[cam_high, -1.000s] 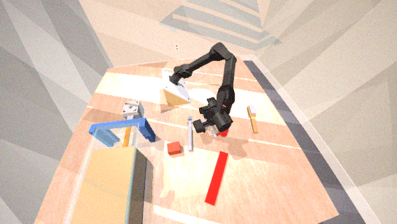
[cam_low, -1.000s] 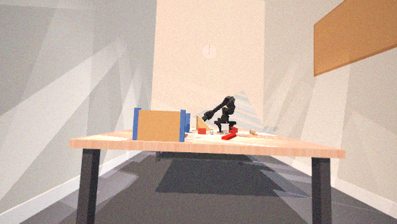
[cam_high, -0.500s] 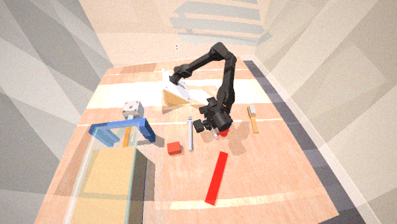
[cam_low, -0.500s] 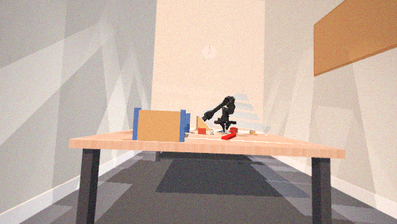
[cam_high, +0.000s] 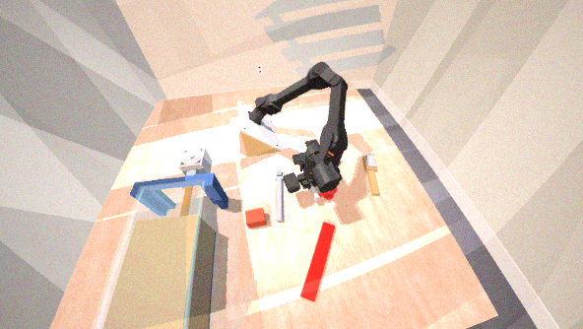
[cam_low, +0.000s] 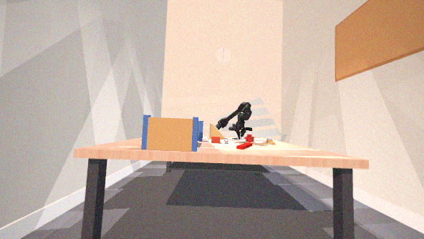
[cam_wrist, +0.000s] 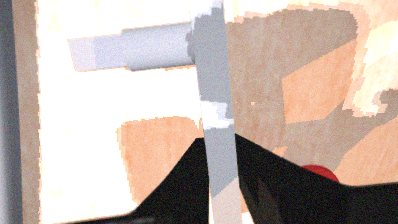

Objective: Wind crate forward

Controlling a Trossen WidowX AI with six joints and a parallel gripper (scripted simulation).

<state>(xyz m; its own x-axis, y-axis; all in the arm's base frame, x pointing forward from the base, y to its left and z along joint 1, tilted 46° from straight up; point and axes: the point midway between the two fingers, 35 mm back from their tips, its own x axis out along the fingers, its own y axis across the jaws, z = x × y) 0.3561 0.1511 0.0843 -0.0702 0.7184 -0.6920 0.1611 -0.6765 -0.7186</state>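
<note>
The red grip lies 5 cm to the left of my gripper tip, 4 cm ahead of it and 2 cm above it. From my gripper tip the other things lie so: wooden-handled tool: 27 cm to the left, 2 cm behind; then grey crank arm: 1 cm to the left, 1 cm ahead, 1 cm above; then long red bar: 24 cm ahead, 3 cm to the right, 2 cm below.
</note>
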